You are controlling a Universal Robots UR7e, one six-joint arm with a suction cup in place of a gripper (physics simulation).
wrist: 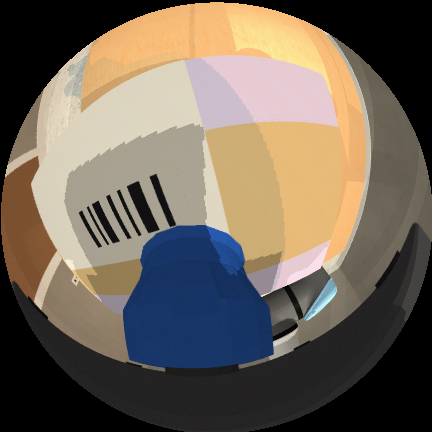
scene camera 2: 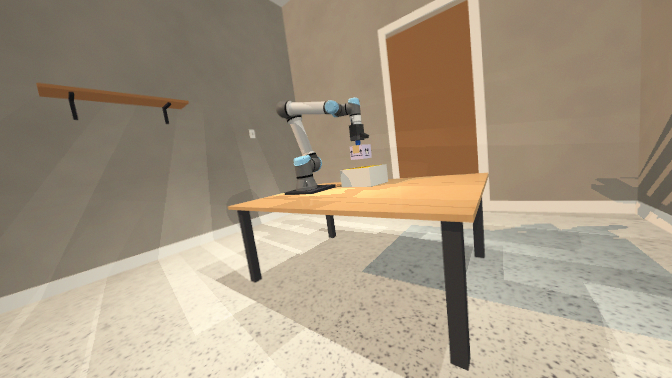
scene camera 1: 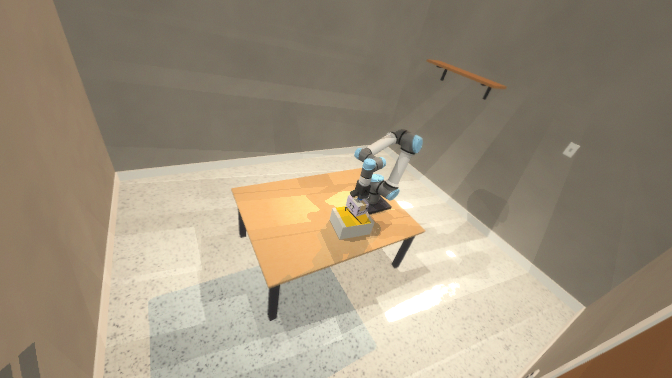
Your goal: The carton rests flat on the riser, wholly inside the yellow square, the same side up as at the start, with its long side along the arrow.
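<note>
The carton [scene camera 1: 356, 206] [scene camera 2: 360, 152] [wrist: 250, 175], lilac with a tan band, a pale barcode label on top and dark arrow marks on its side, hangs on my suction gripper [scene camera 1: 359, 198] [scene camera 2: 357, 143] [wrist: 192, 235]. The blue cup is on the carton's top face, so the gripper is shut on it. In scene camera 2 a gap shows between the carton and the grey-white riser [scene camera 1: 356, 231] [scene camera 2: 354, 178]; the carton looks about level. The yellow square [scene camera 1: 346, 218] covers much of the riser's top. Part of a black mark shows on it; the carton hides the rest in scene camera 1.
The riser stands on the wooden table [scene camera 1: 295, 240] [scene camera 2: 410, 197], near the arm's dark base plate [scene camera 1: 381, 205] [scene camera 2: 310, 189]. A wall shelf [scene camera 1: 465, 74] [scene camera 2: 115, 97] is high on the grey wall. A brown door [scene camera 2: 432, 95] stands behind the table.
</note>
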